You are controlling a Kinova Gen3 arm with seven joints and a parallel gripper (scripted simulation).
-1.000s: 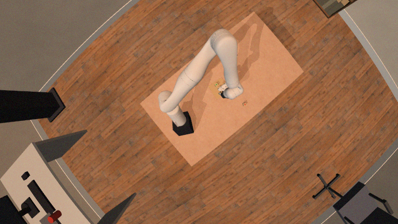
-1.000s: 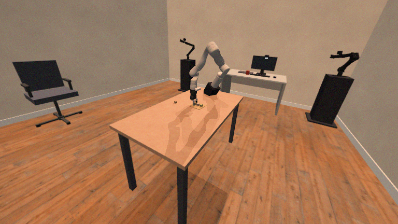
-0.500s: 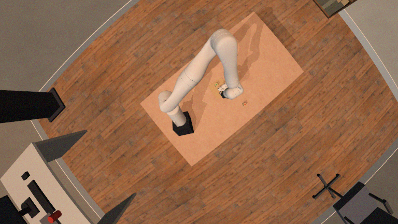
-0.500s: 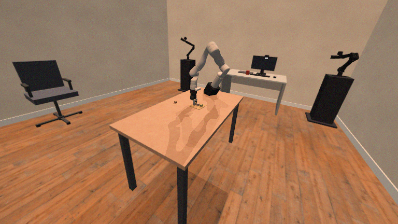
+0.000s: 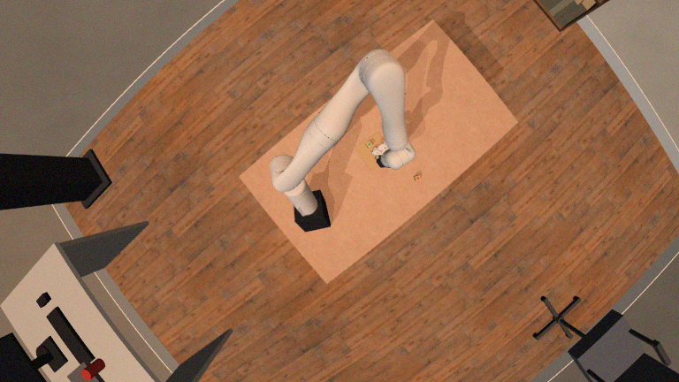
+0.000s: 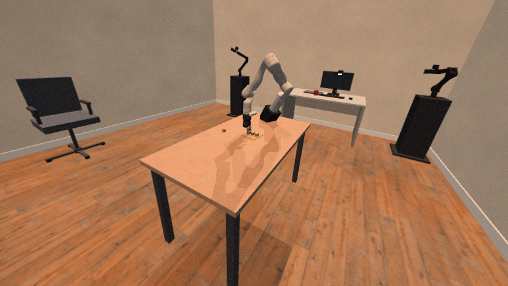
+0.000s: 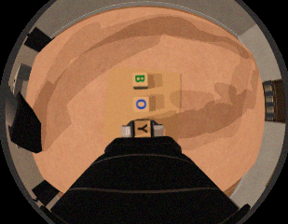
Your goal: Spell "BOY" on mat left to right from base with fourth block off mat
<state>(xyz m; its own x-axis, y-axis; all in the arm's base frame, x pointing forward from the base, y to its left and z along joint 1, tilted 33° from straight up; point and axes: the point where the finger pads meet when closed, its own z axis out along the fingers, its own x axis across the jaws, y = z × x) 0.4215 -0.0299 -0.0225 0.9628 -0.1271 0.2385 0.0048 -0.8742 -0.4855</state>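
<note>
Now: the mat 40 mm to the left of my hand and 20 mm below it.
</note>
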